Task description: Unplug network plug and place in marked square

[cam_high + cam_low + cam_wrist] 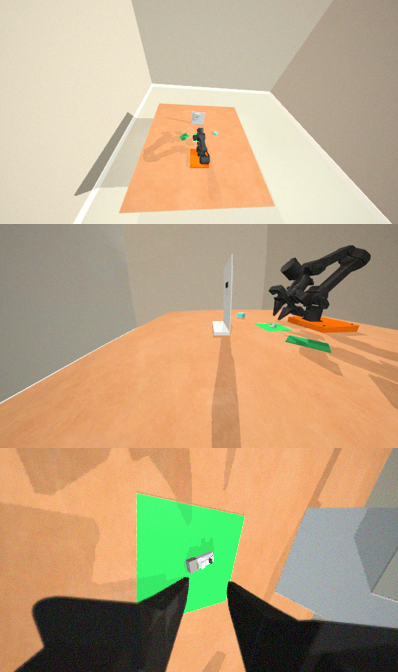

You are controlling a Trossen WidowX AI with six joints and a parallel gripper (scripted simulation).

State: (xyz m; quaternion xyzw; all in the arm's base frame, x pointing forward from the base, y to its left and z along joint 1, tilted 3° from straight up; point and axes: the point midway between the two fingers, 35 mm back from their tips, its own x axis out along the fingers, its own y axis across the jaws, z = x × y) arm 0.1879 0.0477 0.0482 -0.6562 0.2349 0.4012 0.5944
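Right now my gripper tip is 2 cm short of the thin tab, 1 cm to the right of it and 3 cm above it. The rest, counted from my gripper tip: cyan block 11 cm ahead, 22 cm to the right, 3 cm below; then upright panel 23 cm ahead, 6 cm to the left, 7 cm above; then grey plug 1 cm ahead, 1 cm to the left, 3 cm below.
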